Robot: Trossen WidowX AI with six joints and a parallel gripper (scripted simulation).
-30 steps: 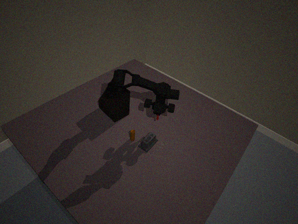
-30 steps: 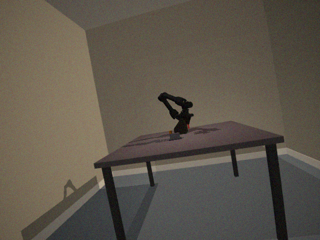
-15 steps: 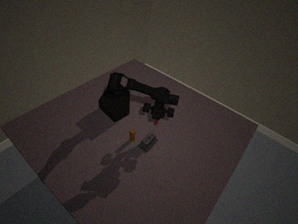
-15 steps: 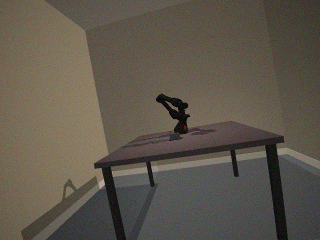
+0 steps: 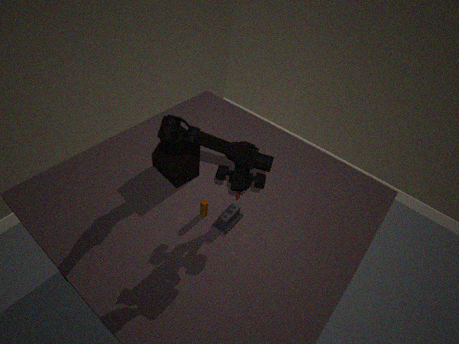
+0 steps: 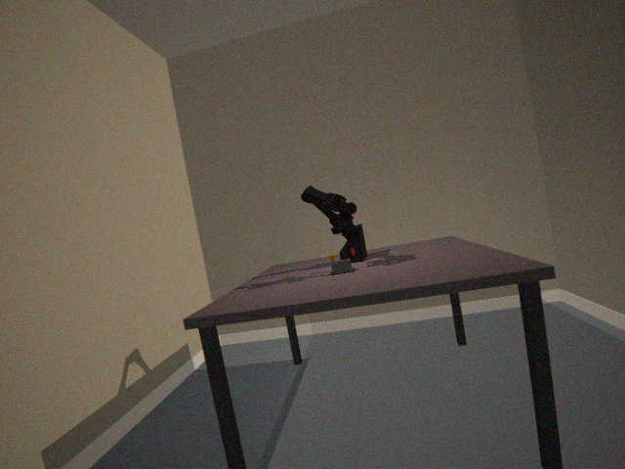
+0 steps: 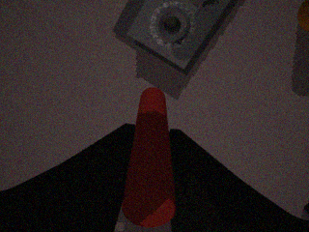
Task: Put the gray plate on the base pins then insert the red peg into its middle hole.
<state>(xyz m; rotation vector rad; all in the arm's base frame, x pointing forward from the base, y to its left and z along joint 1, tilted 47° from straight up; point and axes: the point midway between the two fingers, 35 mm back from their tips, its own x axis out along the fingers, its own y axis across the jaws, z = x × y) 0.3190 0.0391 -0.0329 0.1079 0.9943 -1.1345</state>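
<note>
The gray plate is 3 cm ahead of my gripper tip, 6 cm to the right of it and 7 cm below it. From my gripper tip the other things lie so: red peg right at my gripper tip; orange cylinder 6 cm behind, 13 cm to the right, 8 cm below.
</note>
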